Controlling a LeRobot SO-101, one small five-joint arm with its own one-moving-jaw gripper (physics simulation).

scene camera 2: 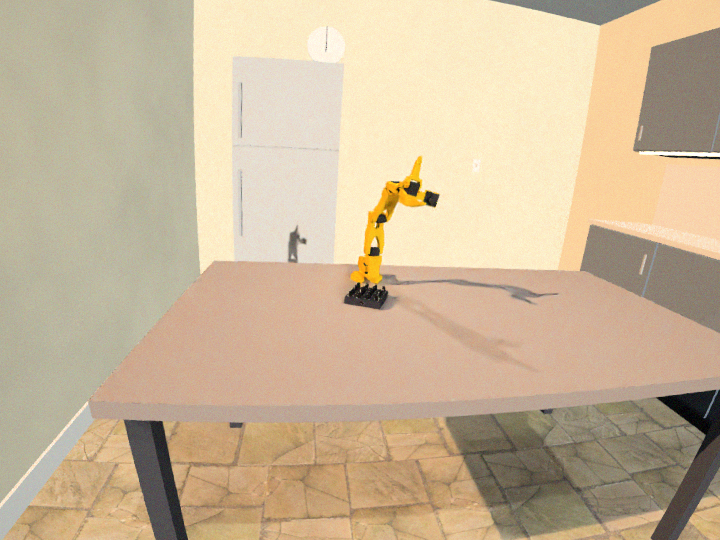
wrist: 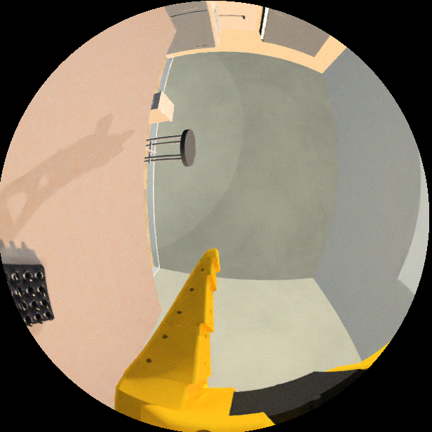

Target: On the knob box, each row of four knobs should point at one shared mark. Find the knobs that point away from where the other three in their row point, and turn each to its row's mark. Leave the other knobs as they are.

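Seen in the pictures: end effector, tool point: (scene camera 2: 424,202); arm's base, origin of the base link: (scene camera 2: 367,281).
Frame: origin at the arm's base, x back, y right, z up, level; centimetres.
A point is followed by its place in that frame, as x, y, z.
Observation:
The black knob box (scene camera 2: 364,302) {-23.4, 4.2, 1.6} (wrist: 44,285) sits on the table just in front of the arm's base. In the wrist view it lies at the lower left, by the edge of the round picture. Its knobs stand up in rows with small pale marks, too small to tell which way each points. My gripper (scene camera 2: 417,169) (wrist: 215,260) is fully open and empty, raised high above the table, up and to the right of the box in the scene view. In the wrist view one notched yellow jaw shows; the moving jaw has swung out to the side.
The box and arm stand near the back edge of the wide table (scene camera 2: 325,360) {-52.0, 16.4, 0.0} (wrist: 100,225). Shadows of the arm fall across the table to the right. A dark round stool (wrist: 188,148) stands beyond the table edge. A fridge (scene camera 2: 284,116) stands behind the table.

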